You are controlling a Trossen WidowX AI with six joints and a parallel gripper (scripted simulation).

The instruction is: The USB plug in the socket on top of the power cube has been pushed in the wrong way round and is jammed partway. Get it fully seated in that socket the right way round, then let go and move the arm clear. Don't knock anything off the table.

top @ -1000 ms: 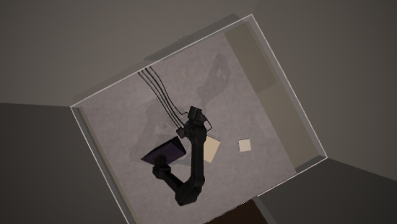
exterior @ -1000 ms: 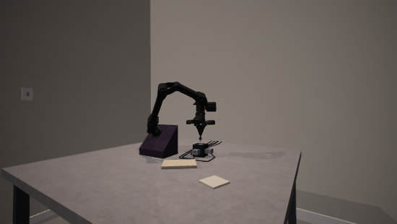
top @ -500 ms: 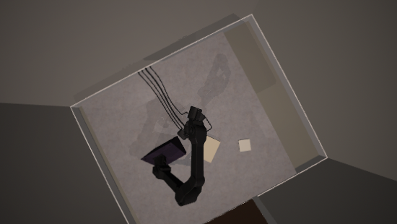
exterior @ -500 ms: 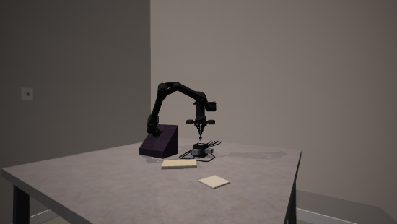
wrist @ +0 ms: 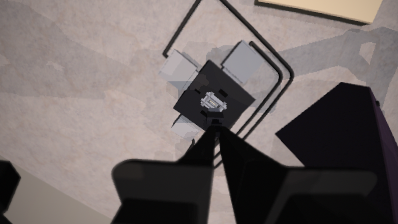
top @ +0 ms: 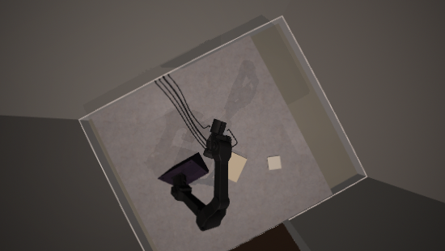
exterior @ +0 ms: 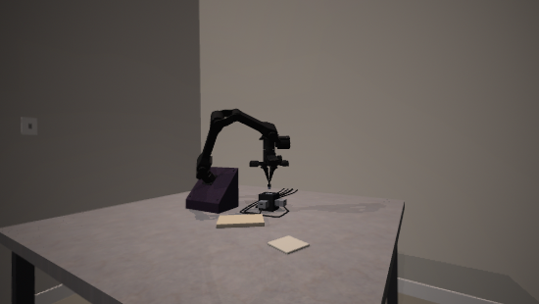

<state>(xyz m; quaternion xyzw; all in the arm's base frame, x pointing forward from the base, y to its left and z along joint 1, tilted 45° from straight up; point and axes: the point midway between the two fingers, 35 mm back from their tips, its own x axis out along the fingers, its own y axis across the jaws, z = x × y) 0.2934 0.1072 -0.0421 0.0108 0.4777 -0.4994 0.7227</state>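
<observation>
Right now my gripper tip is 20 mm above the dark USB plug. Round my gripper tip: tan slab: 20 mm ahead, 240 mm to the right, 130 mm below; USB socket: 70 mm below; tan square tile: 280 mm ahead, 350 mm to the right, 130 mm below.
</observation>
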